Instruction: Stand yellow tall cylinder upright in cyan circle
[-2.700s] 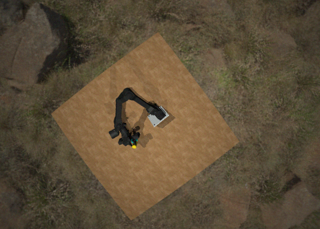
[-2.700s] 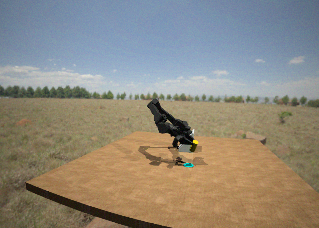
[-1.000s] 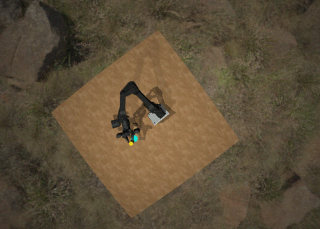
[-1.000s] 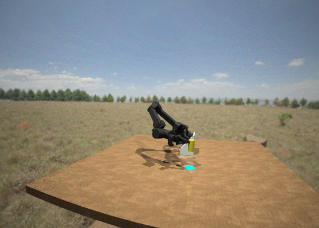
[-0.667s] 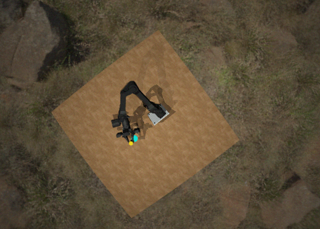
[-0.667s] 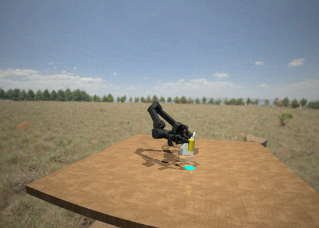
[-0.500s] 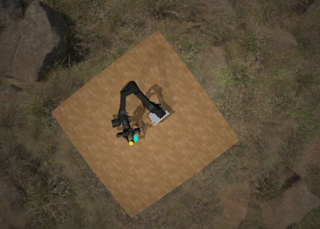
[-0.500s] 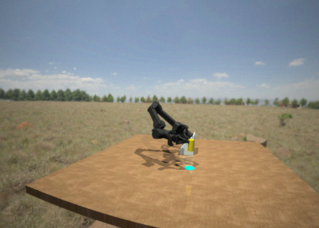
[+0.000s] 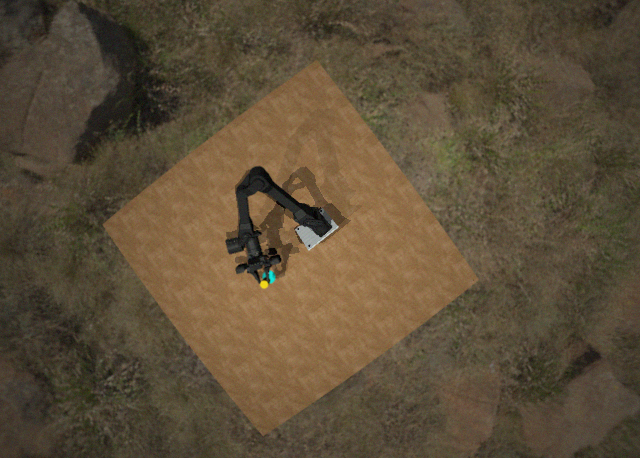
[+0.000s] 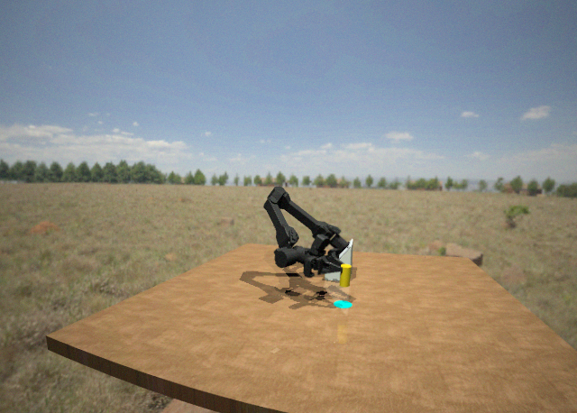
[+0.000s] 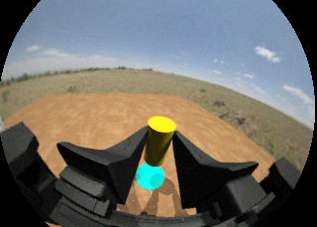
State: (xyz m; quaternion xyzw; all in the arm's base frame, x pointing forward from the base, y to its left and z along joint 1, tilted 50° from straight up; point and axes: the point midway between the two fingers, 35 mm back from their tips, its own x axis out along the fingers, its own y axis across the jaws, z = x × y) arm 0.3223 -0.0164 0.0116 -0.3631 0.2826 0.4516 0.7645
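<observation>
Now: gripper tip 120 mm above the cyan circle. The rest, counted from my gripper tip: yellow tall cylinder (20 mm below).
</observation>
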